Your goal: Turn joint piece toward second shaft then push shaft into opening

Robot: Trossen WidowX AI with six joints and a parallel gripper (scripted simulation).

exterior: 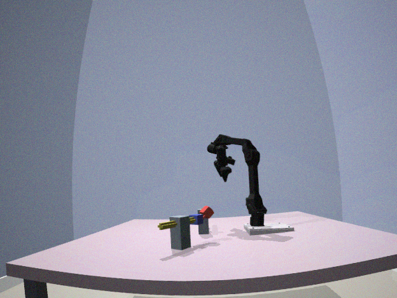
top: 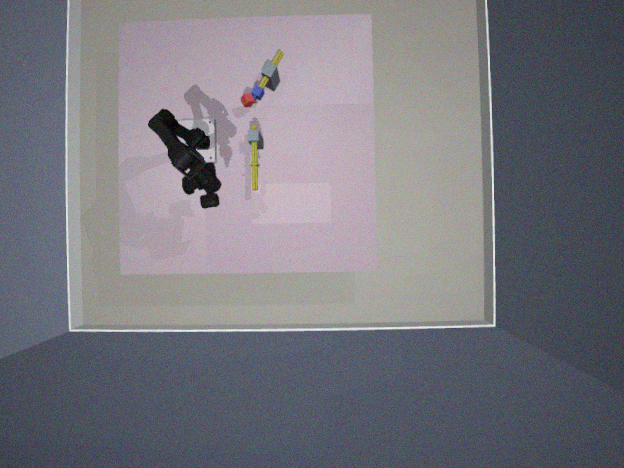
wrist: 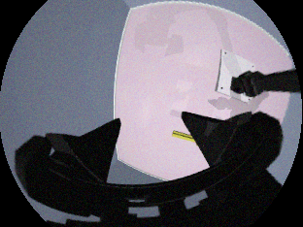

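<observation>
The red joint piece lies 8 cm ahead of my gripper tip, 47 cm to the left of it and 16 cm below it.
</observation>
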